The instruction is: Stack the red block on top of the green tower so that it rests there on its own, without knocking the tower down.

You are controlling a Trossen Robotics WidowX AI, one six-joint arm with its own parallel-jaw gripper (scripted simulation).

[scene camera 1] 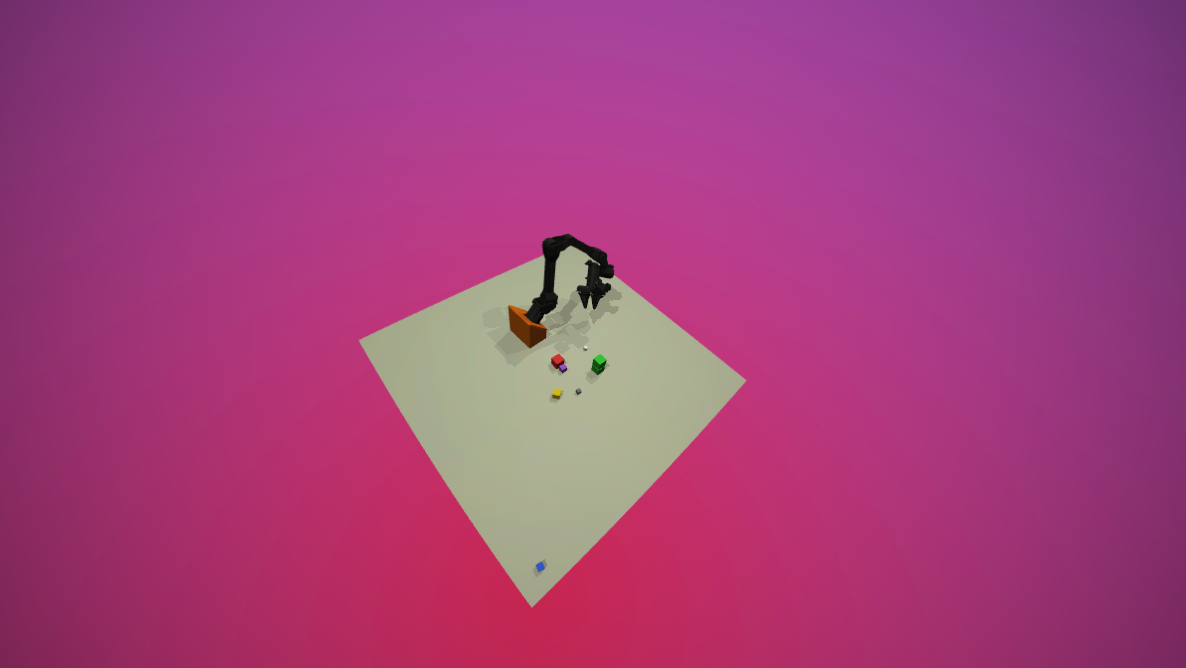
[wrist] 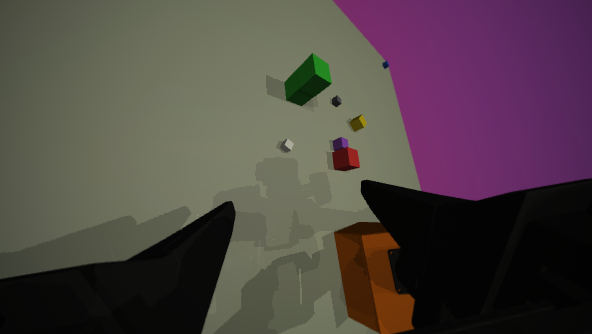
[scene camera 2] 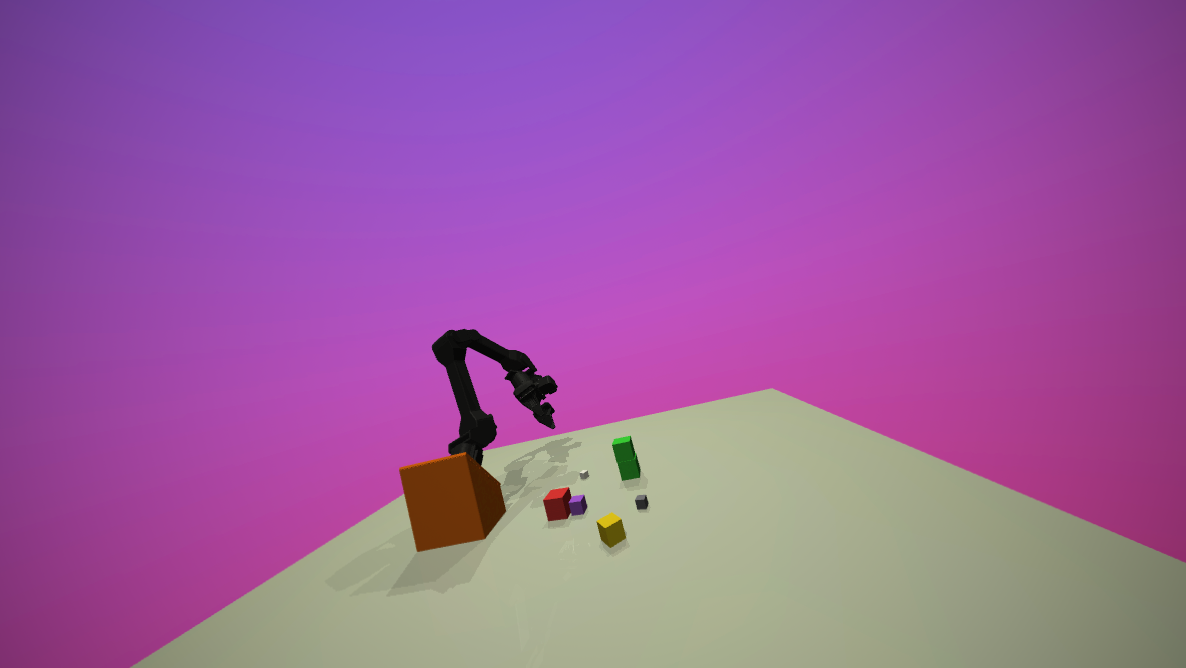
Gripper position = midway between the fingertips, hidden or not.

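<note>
Open and holding nothing, the gripper [scene camera 2: 548, 422] is visible to the wrist view as well, as the gripper [wrist: 299, 196]. A red block [scene camera 2: 556, 503] is also part of the scene.
</note>
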